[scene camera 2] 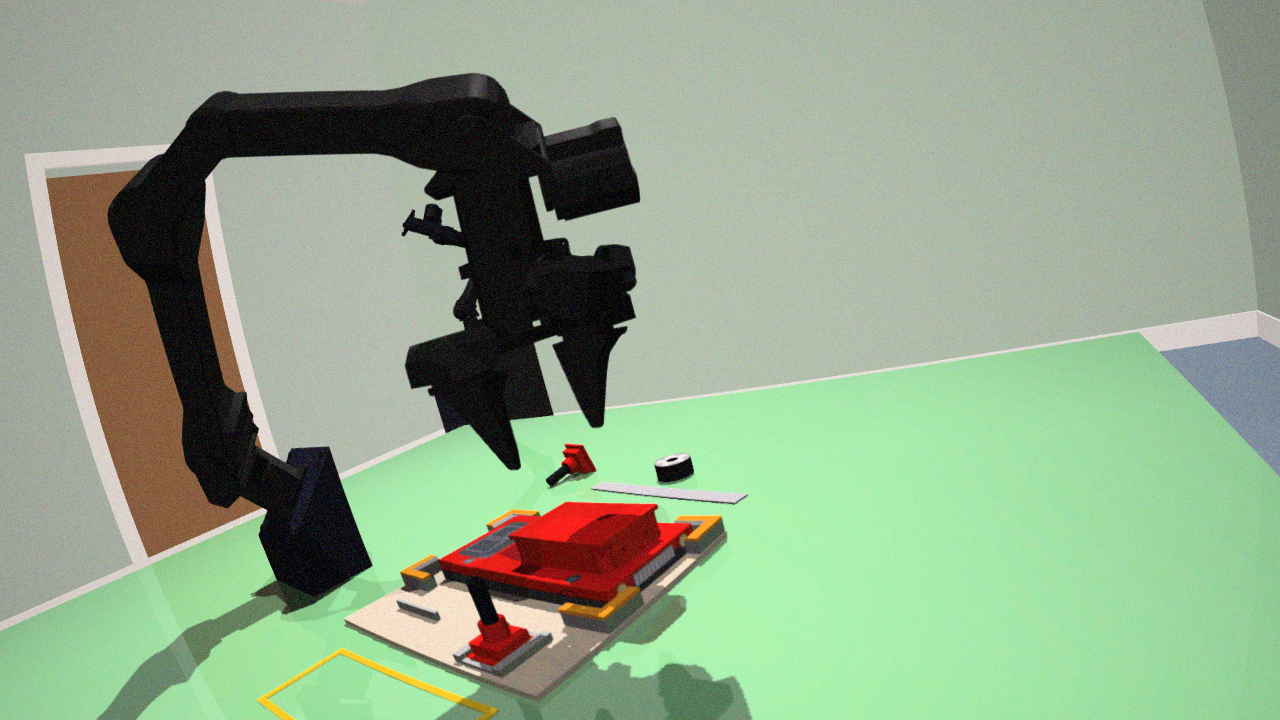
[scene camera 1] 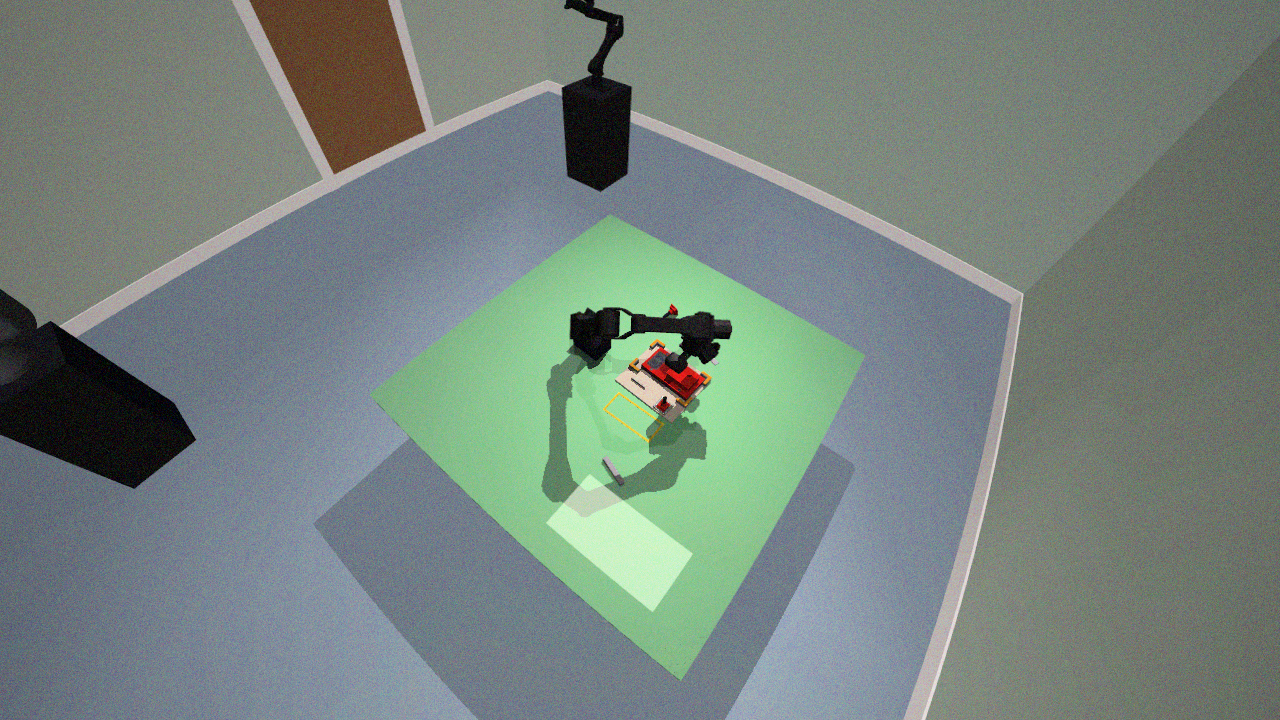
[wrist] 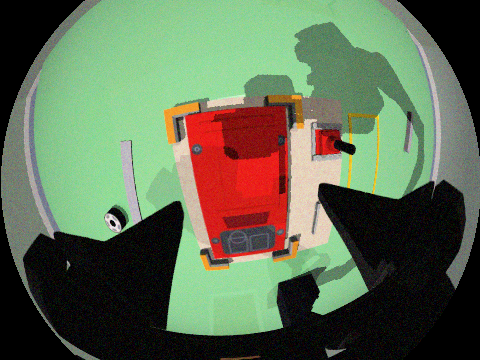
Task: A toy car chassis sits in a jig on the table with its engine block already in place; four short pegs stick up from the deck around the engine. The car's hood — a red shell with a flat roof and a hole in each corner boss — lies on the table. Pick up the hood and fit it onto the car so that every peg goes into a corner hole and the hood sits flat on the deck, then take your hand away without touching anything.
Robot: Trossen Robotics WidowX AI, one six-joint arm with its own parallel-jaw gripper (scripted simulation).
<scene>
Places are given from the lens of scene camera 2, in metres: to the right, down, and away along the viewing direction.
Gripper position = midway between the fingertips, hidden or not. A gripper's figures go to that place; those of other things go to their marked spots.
gripper [scene camera 2: 558, 447]: -0.06, 0.06, 0.48
red hood [scene camera 2: 597, 538]: -0.03, 0.12, 0.44
grey strip [scene camera 2: 693, 495]: 0.05, 0.13, 0.62
The marked spots on the red hood and the grey strip are 0.20 m apart.
</scene>
